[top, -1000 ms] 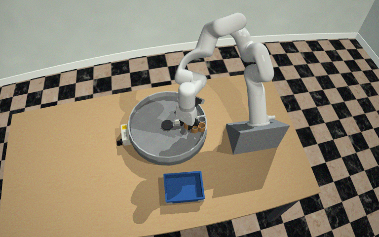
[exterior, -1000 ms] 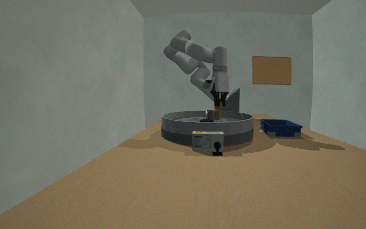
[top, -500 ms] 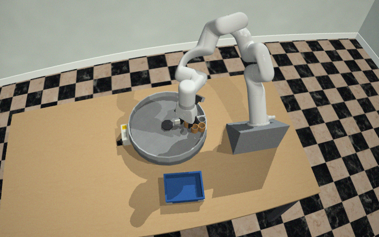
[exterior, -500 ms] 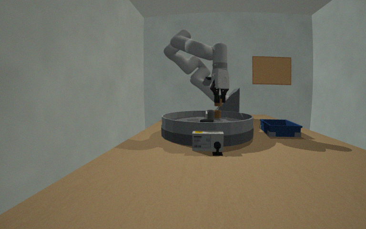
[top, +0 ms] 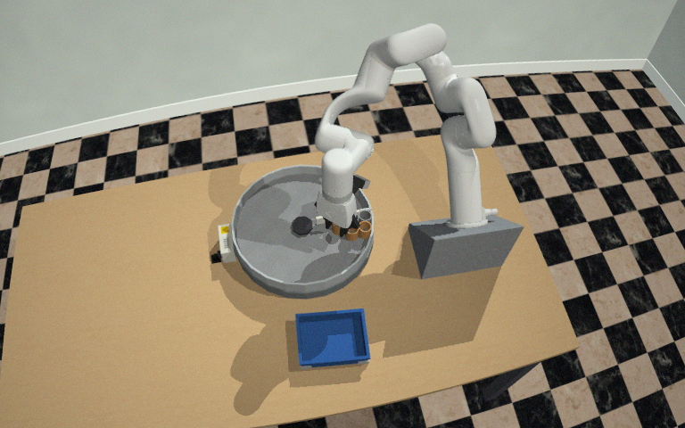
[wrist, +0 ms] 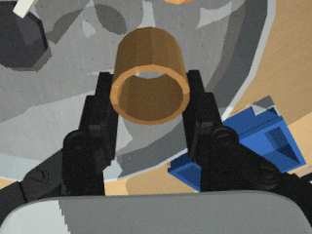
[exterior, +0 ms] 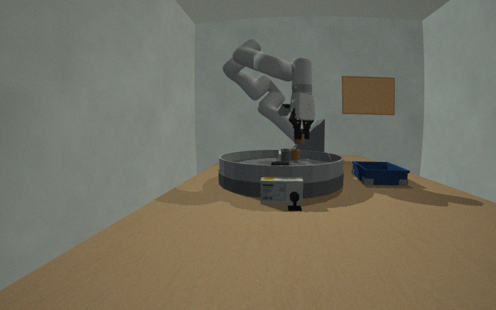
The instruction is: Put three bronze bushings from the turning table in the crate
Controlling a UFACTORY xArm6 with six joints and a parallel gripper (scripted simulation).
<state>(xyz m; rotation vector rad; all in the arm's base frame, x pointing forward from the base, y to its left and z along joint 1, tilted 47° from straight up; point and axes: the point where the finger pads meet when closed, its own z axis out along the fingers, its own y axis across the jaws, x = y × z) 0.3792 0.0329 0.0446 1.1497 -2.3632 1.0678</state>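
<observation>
The blue crate lies 4 cm ahead of my hand, 28 cm to the left of it and 13 cm below it. The rest, counted from my hand: grey turning table (9 cm ahead, 7 cm to the right, 11 cm below).
</observation>
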